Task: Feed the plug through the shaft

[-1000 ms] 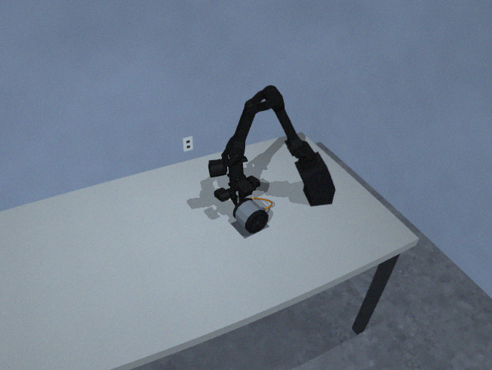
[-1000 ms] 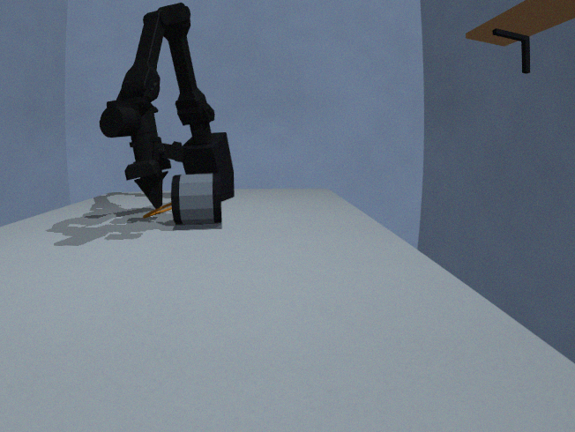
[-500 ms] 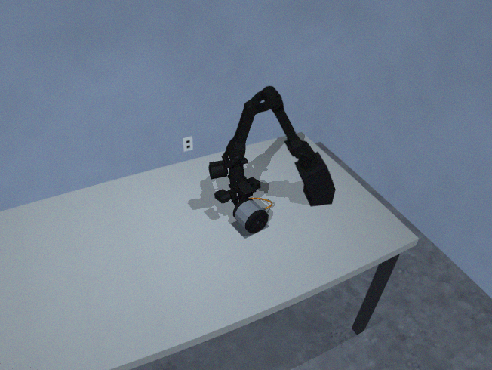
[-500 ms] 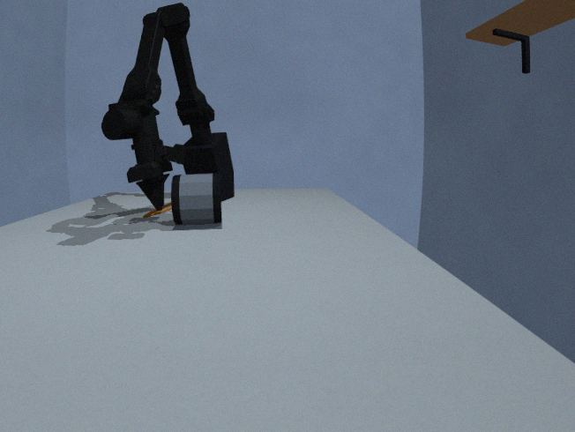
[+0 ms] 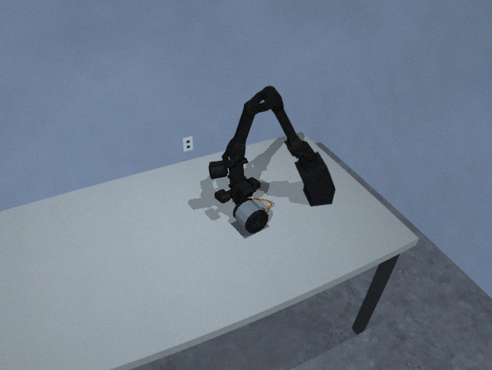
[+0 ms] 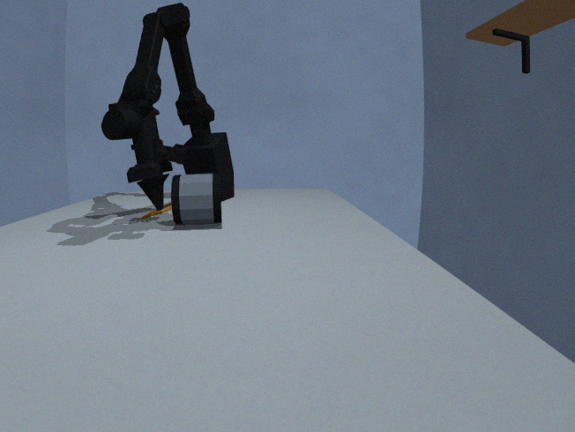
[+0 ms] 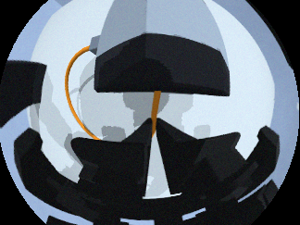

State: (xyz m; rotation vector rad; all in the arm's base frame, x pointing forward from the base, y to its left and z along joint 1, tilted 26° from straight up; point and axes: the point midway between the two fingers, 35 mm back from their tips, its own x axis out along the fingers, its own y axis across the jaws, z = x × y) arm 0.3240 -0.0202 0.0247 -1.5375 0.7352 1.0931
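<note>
The plug is 110 mm to the left of my hand, 20 mm behind it and 10 mm below it.
</note>
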